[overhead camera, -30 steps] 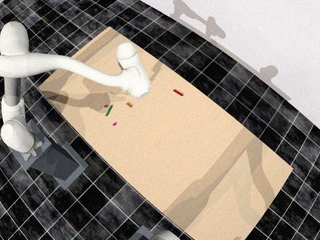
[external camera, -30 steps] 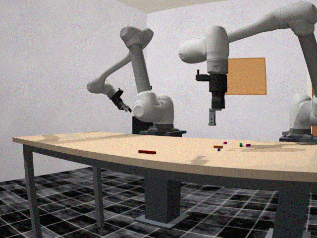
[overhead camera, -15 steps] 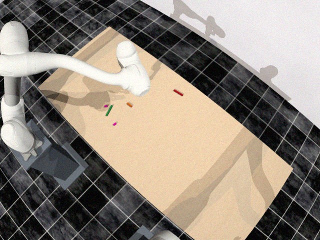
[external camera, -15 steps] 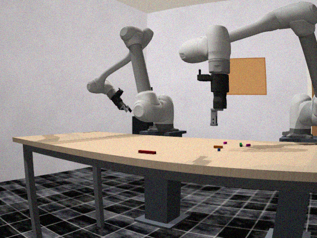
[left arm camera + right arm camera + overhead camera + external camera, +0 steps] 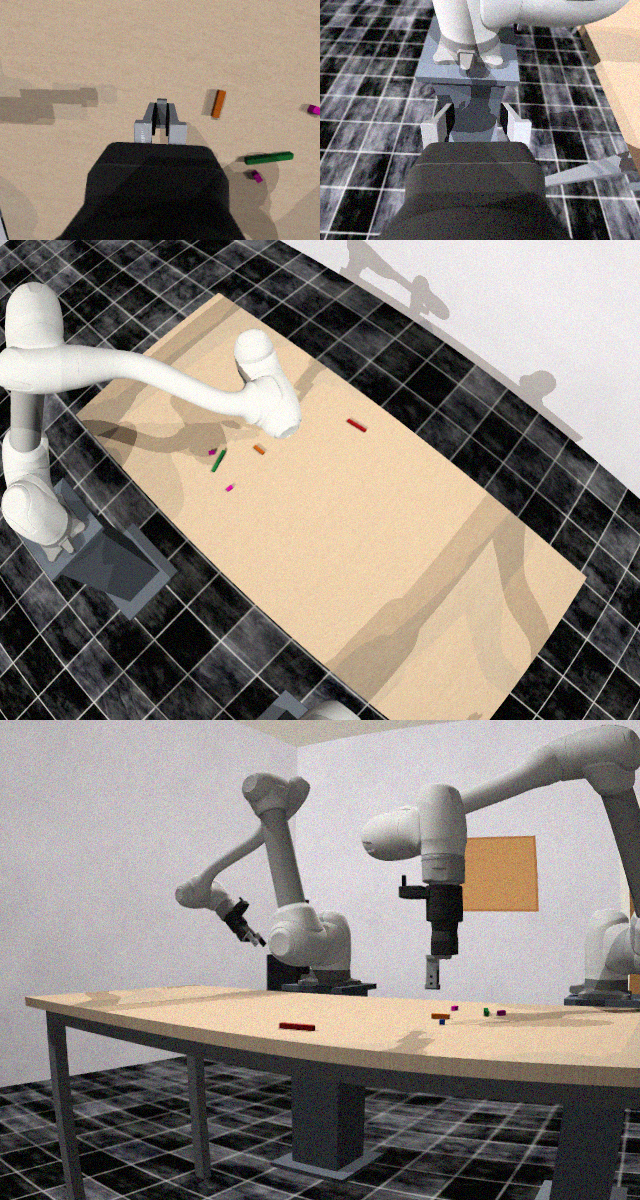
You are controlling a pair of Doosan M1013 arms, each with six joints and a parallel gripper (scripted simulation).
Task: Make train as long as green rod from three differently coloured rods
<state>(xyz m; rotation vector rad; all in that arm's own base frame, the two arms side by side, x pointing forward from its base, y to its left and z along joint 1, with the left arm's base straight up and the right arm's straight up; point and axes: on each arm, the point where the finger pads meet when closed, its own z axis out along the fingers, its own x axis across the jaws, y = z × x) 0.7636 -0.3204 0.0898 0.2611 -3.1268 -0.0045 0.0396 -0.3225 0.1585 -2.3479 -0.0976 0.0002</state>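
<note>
Now: the blue rod 80 mm below my left hand and 20 mm to the left of it. The rest, counted from my left hand: orange rod (80 mm below, 80 mm behind, 20 mm to the right); then grey rod (20 mm below); then green rod (200 mm behind, 80 mm below, 50 mm to the left).
</note>
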